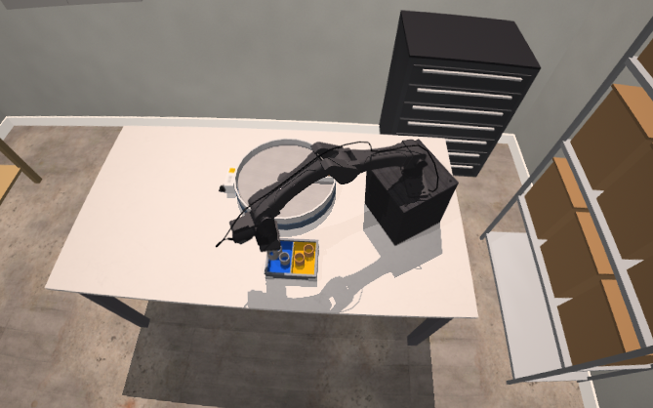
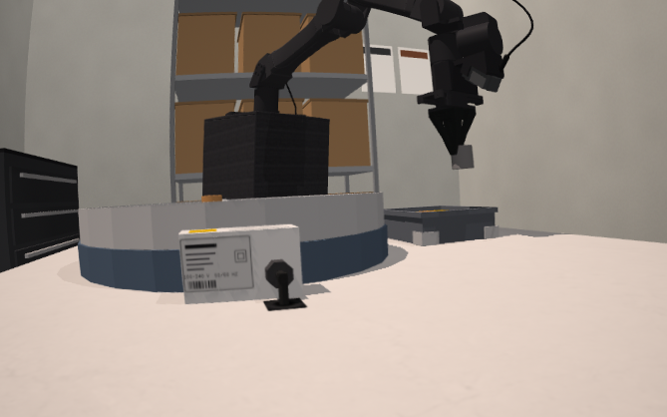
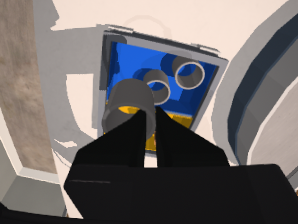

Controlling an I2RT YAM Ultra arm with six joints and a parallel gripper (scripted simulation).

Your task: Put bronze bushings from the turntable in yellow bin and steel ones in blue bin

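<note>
The blue bin lies 2 cm behind my hand, 1 cm to the right of it and 13 cm below it. Also, from my hand: yellow bin: 11 cm behind, 13 cm below; then round grey turntable: 5 cm behind, 36 cm to the right, 9 cm below.
</note>
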